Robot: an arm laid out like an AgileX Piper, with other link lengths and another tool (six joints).
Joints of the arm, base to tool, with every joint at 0 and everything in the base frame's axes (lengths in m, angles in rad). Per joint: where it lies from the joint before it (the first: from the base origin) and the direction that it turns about. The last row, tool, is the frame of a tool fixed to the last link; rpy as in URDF.
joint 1: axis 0 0 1 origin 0 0 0.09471
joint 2: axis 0 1 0 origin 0 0 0
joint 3: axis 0 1 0 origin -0.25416 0 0.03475
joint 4: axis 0.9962 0 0.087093 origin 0.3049 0 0.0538
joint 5: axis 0 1 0 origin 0 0 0
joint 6: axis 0.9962 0 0.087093 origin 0.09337 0 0.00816
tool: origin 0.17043 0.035 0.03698 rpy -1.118 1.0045 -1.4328
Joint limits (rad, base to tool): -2.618..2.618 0..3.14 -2.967..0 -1.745..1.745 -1.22..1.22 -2.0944..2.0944
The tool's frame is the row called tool.
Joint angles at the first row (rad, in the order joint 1, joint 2, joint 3, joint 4, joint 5, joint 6):
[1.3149, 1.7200, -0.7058, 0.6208, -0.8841, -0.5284]
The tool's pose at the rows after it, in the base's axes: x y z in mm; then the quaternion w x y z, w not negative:
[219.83, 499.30, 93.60, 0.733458, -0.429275, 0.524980, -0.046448]
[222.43, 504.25, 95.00, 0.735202, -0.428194, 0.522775, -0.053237]
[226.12, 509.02, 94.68, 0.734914, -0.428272, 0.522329, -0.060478]
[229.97, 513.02, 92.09, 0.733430, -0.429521, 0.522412, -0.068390]
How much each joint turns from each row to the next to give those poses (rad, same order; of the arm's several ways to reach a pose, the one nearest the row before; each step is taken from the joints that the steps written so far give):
[0.0100, 0.0193, -0.0228, 0.0191, -0.0160, -0.0271]
[0.0040, 0.0168, -0.0264, 0.0194, -0.0016, -0.0260]
[0.0009, 0.0185, -0.0278, 0.0197, 0.0040, -0.0257]
[0.0000, 0.0208, -0.0253, 0.0186, 0.0031, -0.0239]

